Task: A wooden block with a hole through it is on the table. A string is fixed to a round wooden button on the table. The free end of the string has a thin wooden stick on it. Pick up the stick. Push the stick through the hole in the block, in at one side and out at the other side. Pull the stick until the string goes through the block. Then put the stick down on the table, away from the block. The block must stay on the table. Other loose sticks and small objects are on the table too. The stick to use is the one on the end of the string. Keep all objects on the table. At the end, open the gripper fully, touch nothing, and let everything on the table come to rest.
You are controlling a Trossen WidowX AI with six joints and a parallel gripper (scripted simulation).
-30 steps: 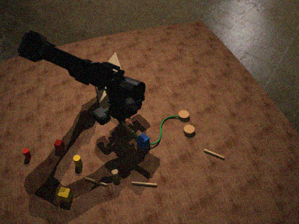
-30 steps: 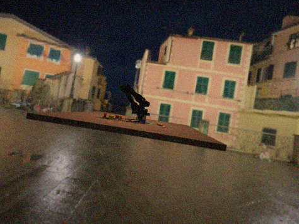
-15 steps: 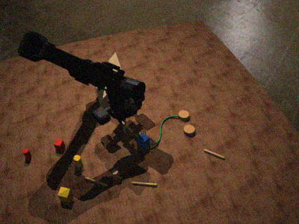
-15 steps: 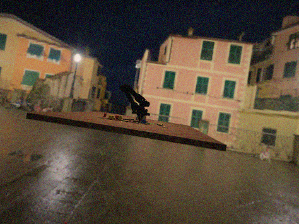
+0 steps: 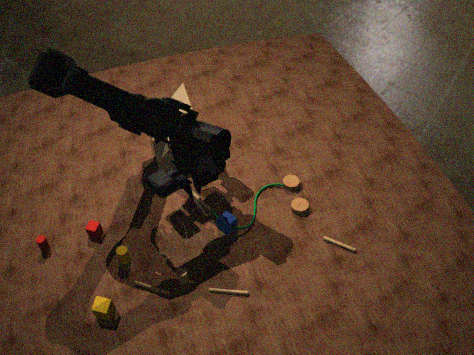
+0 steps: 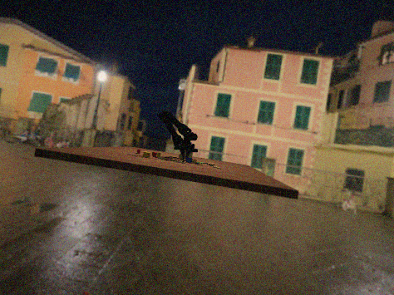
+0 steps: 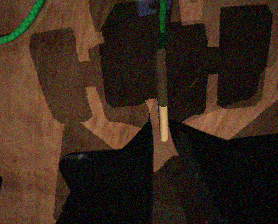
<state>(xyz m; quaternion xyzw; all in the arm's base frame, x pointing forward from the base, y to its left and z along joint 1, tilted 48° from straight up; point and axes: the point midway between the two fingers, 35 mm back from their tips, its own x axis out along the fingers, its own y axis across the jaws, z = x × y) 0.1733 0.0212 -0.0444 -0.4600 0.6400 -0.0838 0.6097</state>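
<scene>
The thin wooden stick lies 4 cm ahead of my gripper tip, 2 cm to the left of it and 1 cm above it. Also, from my gripper tip: wooden peg: 22 cm ahead, 5 cm to the right, 1 cm above; yellow cylinder: 17 cm to the right, 15 cm ahead, 2 cm above; blue cube: 11 cm ahead, 5 cm to the left, 2 cm above.
</scene>
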